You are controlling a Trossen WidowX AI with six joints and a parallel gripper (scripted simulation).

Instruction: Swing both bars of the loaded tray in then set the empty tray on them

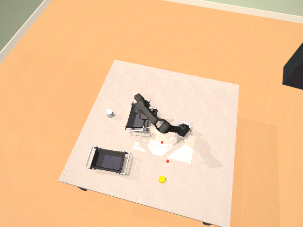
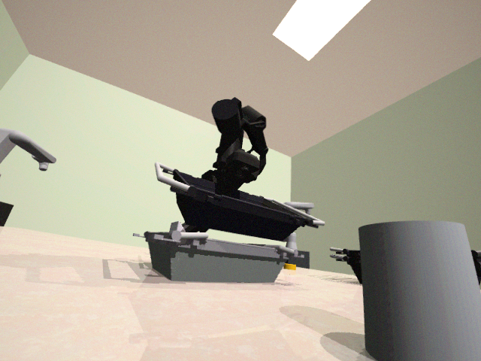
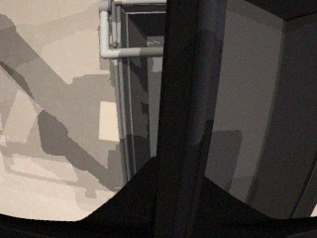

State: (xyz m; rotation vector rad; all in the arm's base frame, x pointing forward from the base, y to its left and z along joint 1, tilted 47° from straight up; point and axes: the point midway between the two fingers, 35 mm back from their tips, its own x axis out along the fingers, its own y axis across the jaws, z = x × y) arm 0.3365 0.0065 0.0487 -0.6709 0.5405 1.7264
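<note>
The dark tray lies 7 cm ahead of my gripper tip and 1 cm to the left of it. The rest, counted from my gripper tip: yellow disc (28 cm behind, 41 cm to the left, 13 cm below).
</note>
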